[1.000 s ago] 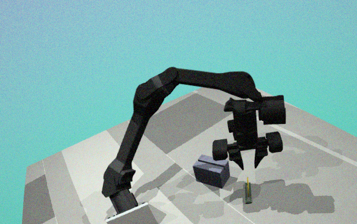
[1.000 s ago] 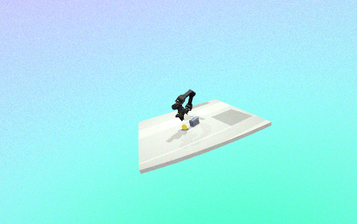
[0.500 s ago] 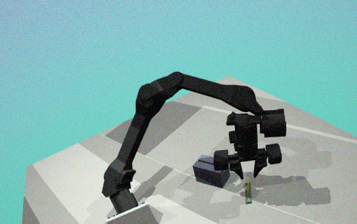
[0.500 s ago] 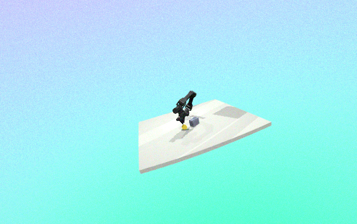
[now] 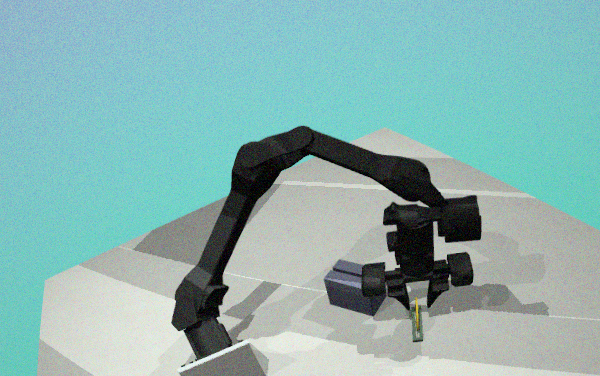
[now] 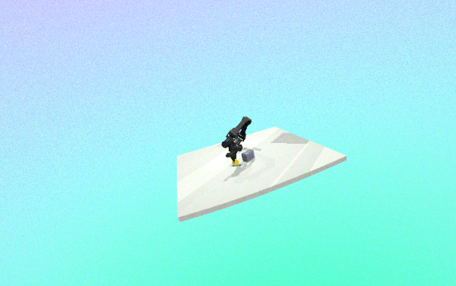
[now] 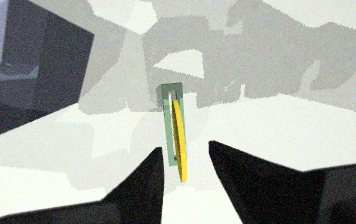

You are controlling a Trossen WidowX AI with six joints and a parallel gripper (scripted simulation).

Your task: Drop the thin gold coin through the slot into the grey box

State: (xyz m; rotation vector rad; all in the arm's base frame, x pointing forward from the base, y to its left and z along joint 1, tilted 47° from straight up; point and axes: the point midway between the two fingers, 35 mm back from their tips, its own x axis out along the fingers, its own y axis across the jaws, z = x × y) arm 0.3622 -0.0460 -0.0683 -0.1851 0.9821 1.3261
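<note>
Now: gripper tip 2 cm above the gold coin.
</note>
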